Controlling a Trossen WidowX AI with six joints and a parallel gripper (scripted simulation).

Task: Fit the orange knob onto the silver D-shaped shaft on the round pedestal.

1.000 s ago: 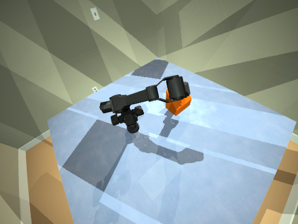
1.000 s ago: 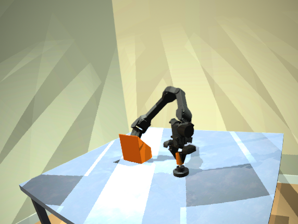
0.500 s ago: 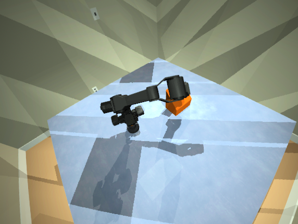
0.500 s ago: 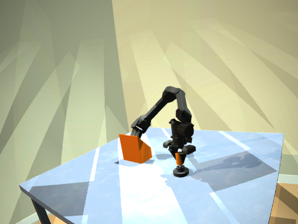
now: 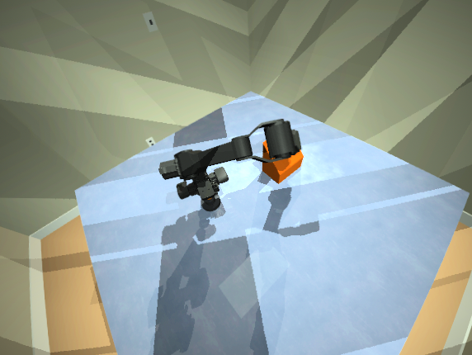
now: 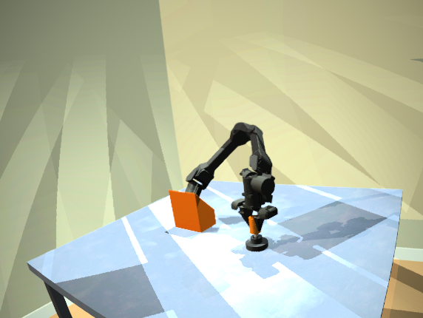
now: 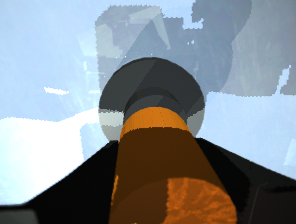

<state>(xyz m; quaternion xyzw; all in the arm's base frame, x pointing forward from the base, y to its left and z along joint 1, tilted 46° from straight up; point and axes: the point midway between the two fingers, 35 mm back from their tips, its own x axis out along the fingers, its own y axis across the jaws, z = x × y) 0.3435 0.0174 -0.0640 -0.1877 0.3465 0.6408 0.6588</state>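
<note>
Now: gripper tip 3 cm below the orange knob. Also, from my gripper tip: round pedestal (4 cm below).
</note>
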